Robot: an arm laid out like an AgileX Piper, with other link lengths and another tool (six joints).
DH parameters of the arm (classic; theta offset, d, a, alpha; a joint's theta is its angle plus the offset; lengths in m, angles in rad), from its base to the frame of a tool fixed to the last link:
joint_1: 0 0.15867 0 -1.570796
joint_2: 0.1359 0 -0.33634 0
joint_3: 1.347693 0 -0.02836 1.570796
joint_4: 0 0.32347 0 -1.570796
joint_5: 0 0 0 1.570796
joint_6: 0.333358 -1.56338 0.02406 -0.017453
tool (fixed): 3.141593 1.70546 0 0
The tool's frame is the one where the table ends.
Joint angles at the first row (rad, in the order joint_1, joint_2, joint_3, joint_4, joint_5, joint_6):
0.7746, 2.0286, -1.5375, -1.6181, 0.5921, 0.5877
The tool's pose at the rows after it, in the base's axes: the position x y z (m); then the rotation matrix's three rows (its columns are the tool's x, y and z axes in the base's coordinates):
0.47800 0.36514 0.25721; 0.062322 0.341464 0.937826; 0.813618 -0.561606 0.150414; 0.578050 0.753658 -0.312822
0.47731 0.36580 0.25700; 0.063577 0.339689 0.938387; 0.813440 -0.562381 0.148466; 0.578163 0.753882 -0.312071
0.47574 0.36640 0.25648; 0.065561 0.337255 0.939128; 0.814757 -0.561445 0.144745; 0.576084 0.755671 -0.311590
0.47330 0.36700 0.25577; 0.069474 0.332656 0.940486; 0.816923 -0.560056 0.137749; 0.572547 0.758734 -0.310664
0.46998 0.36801 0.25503; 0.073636 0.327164 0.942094; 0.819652 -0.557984 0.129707; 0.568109 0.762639 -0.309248
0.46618 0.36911 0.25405; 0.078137 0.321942 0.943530; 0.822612 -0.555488 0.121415; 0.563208 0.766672 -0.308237
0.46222 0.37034 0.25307; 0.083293 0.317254 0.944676; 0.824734 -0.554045 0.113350; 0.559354 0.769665 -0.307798
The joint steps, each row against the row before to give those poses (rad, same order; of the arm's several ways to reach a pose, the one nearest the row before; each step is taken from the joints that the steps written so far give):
0.0003, 0.0020, -0.0025, -0.0021, 0.0029, 0.0032
0.0025, 0.0005, 0.0001, -0.0002, 0.0044, 0.0019
0.0040, -0.0005, 0.0028, -0.0005, 0.0076, 0.0012
0.0062, -0.0012, 0.0047, -0.0003, 0.0129, 0.0014
0.0084, -0.0018, 0.0058, -0.0004, 0.0162, 0.0016
0.0093, -0.0020, 0.0069, 0.0001, 0.0170, 0.0016
0.0095, -0.0020, 0.0067, 0.0016, 0.0168, 0.0018

